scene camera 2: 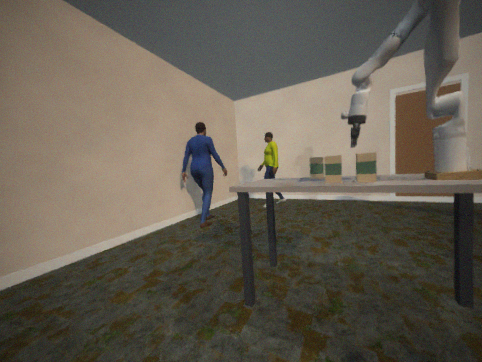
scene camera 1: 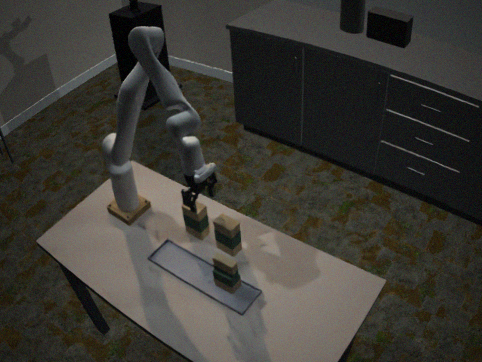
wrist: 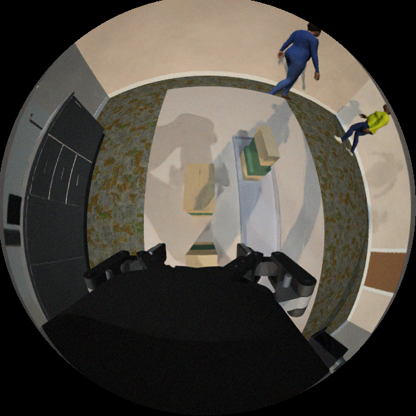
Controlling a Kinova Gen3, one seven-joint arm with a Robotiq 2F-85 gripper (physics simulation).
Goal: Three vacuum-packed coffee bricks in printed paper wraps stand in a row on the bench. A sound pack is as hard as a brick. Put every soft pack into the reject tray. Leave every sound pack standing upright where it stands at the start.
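Places are measured from the arm's base along level axes (x ahead, y left, z up), in centimetres.
Pixels of known places: gripper, fingertip midpoint: (scene camera 2: 353, 146) (scene camera 1: 203, 203); arm's base, origin of the base link: (scene camera 2: 450, 170) (scene camera 1: 128, 203).
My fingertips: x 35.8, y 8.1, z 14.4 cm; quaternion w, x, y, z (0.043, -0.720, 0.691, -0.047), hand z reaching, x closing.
For each thing: its top centre in the pictures, then the offset to it from my fingertips. Level surfaces: height alone.
- tan pack with a green band, middle of its top: (scene camera 1: 193, 205) (scene camera 2: 365, 153) dx -5.0, dy -0.2, dz -3.7 cm
- second such pack, middle of its top: (scene camera 1: 226, 221) (scene camera 2: 332, 155) dx +9.2, dy +0.7, dz -3.7 cm
- third pack, middle of its top: (scene camera 1: 224, 259) (scene camera 2: 316, 157) dx +19.3, dy -12.4, dz -3.4 cm
- shallow grey-blue reject tray, middle of its top: (scene camera 1: 201, 273) (scene camera 2: 334, 177) dx +9.6, dy -14.7, dz -16.4 cm
- bench, its level: dz -17.8 cm
A tan pack with a green band (scene camera 1: 196, 223) (scene camera 2: 366, 168) (wrist: 201, 260) stands upright nearest the arm's base. A second such pack (scene camera 1: 227, 235) (scene camera 2: 333, 169) (wrist: 199, 190) stands upright beside it, farther from the base. A third pack (scene camera 1: 226, 274) (scene camera 2: 316, 166) (wrist: 251, 158) stands in the far end of the shallow grey-blue reject tray (scene camera 1: 185, 262) (wrist: 257, 215); its top section looks offset from the section below. My gripper (scene camera 1: 201, 194) (scene camera 2: 354, 143) (wrist: 200, 251) is open and empty, above the pack nearest the base. In the wrist view that pack's lower part is hidden by the gripper body.
The bench (scene camera 1: 320, 295) (scene camera 2: 280, 186) carries the packs, the tray and the arm's wooden base plate (scene camera 1: 129, 210). A dark cabinet (scene camera 1: 340, 100) stands beyond the bench. A person in blue (scene camera 2: 201, 160) (wrist: 300, 52) and one in yellow (scene camera 2: 270, 154) (wrist: 376, 121) are in the room.
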